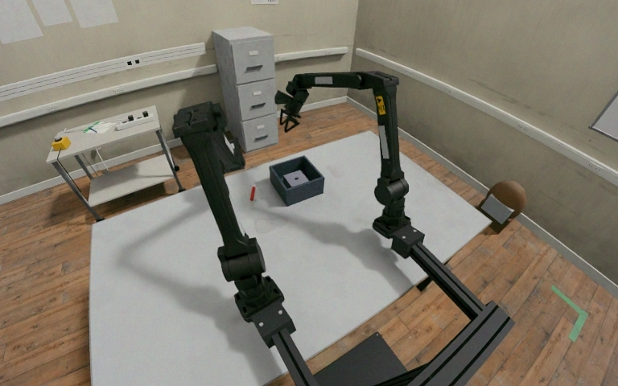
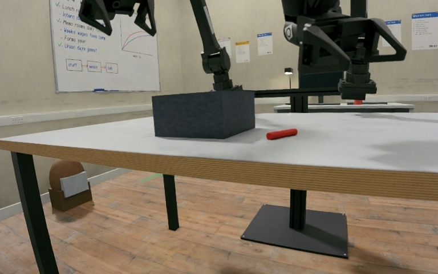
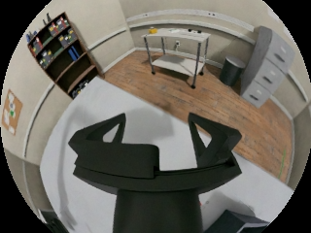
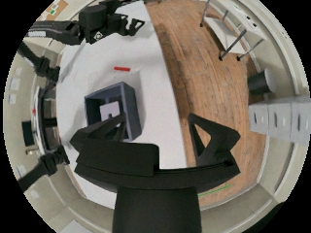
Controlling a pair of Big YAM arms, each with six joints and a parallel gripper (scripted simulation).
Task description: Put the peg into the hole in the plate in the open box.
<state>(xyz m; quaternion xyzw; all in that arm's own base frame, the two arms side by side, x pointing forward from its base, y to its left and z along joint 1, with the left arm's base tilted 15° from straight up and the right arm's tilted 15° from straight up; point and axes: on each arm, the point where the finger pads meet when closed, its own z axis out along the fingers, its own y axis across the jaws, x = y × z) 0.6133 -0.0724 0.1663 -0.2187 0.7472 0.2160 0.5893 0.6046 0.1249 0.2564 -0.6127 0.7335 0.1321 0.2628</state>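
Note:
The red peg is 140 mm to the right of my left hand, 120 mm below it and 120 mm behind it. The rest, counted from my left hand: dark blue-grey box 350 mm to the right, 180 mm behind, 100 mm below; pale plate 350 mm to the right, 180 mm behind, 80 mm below.

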